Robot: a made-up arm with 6 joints.
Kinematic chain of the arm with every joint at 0, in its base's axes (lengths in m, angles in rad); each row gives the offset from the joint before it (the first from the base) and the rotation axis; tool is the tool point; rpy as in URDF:
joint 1: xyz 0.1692 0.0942 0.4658 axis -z
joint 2: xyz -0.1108 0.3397 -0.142 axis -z
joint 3: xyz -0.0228 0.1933 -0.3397 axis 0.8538 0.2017 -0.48
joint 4: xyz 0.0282 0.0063 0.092 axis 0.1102 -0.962 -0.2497
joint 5: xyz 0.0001 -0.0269 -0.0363 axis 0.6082 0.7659 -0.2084
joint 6: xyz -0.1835 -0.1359 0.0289 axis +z
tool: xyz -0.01 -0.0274 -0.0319 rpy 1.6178 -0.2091 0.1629
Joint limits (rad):
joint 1: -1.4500..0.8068
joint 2: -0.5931..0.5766
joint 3: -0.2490..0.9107
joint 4: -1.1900..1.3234
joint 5: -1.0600..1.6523
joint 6: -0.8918..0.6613
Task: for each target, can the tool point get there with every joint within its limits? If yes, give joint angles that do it. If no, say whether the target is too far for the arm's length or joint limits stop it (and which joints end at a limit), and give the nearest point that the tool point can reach.
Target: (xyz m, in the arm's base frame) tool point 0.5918 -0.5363 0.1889
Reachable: no: joint limits stop it (at a limit: joint 1, joint 2, joint 3) | nearest point -0.0503 -0.1549 0.0405 | short by 0.761 m
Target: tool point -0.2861 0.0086 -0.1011
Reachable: yes | joints -1.1488 -0.0444 0.0326 0.6047 -0.2912 -0.6987
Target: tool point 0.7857 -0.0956 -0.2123
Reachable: no: joint limits stop it (at a limit: joint 1, joint 2, joint 3, joint 4, joint 6) | nearest point 0.3749 0.3973 -0.1364 | short by 0.646 m
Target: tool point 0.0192 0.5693 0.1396
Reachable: yes | joints 0.2269 0.4552 -0.0274 -0.3099 0.7048 0.4021
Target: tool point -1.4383 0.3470 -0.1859
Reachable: no: too far | nearest point -0.4894 0.1978 -0.0943 | short by 0.965 m
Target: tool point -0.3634 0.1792 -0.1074
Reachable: yes | joints -0.9078 0.4081 0.4367 0.3775 -0.6485 -0.5387
